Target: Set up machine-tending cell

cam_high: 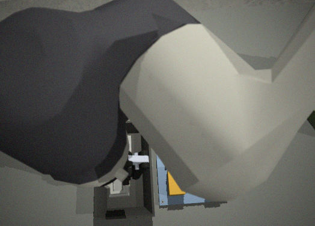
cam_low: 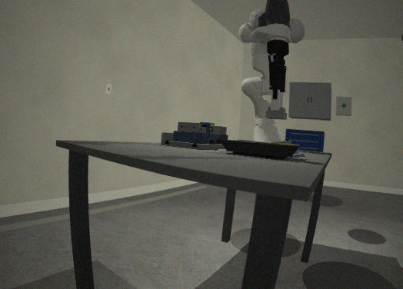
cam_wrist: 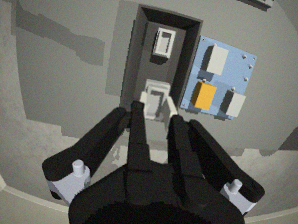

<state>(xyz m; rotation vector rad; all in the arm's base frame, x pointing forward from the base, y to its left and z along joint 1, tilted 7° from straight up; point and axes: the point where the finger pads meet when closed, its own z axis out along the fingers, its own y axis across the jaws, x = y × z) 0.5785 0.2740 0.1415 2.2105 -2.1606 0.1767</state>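
Now: the brass blank 13 cm behind my hand and 15 cm below it. Round my hand: work stop 3 cm behind, 31 cm to the right, 9 cm below; moving jaw 6 cm behind, 36 cm to the right, 10 cm below; fixed jaw 35 cm to the right, 10 cm below.
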